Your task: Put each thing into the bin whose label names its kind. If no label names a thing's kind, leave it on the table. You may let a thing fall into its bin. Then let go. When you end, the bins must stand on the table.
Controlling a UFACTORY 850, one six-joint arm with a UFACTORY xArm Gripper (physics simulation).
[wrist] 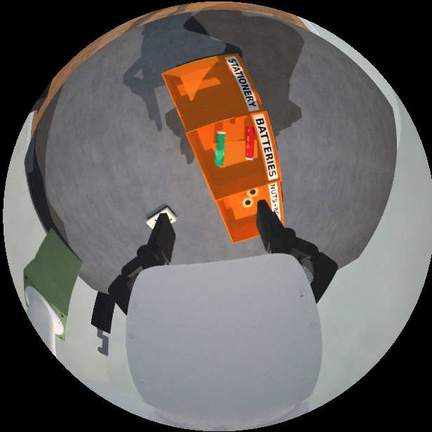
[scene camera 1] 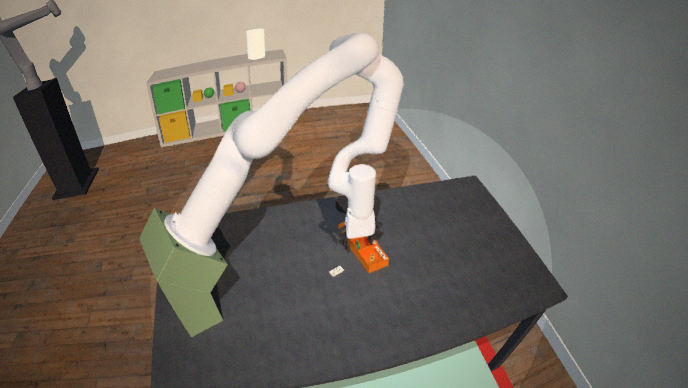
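My gripper (wrist: 212,217) is open and empty, above the row of orange bins. The batteries bin (wrist: 201,156), in the middle, holds a green battery (wrist: 220,148) and a red battery (wrist: 249,143), lying apart. The nuts and bolts bin (wrist: 229,228) (scene camera 1: 378,268) holds two brass-coloured nuts (wrist: 253,192) (wrist: 247,202); one finger covers part of it in the wrist view. The stationery bin (wrist: 212,107) shows no item inside. A white domino (scene camera 1: 336,271) (wrist: 159,218) lies on the table beside the bins, partly behind a finger in the wrist view.
The dark table (scene camera 1: 440,280) (wrist: 100,165) carries the bins. The green robot base (scene camera 1: 187,280) (wrist: 52,267) stands at the table's left end. A shelf unit (scene camera 1: 215,62) with coloured boxes stands by the back wall.
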